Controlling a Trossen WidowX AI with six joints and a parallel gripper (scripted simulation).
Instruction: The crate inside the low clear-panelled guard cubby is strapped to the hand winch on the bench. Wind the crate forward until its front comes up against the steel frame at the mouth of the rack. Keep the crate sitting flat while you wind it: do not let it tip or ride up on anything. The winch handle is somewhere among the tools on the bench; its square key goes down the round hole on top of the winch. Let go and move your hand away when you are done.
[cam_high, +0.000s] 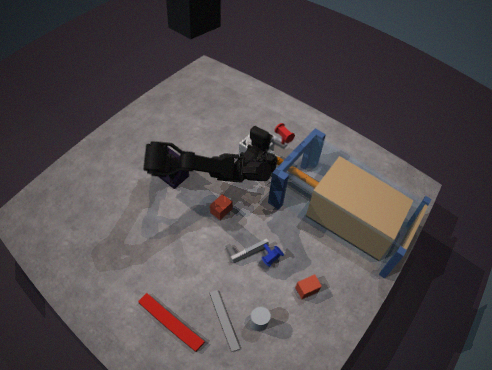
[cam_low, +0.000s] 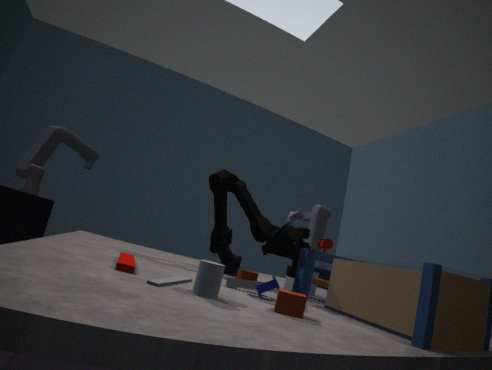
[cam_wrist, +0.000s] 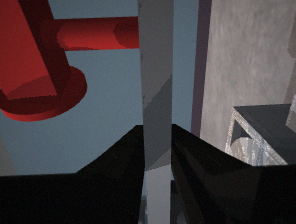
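The grey winch lies 11 cm below my gripper tip, 6 cm behind it and 2 cm to the right of it. The rest, counted from my gripper tip: blue t-shaped piece 27 cm to the right, 26 cm ahead, 12 cm below; winch handle with red knob 1 cm ahead, 1 cm above; grey strip 52 cm to the right, 32 cm ahead, 14 cm below.
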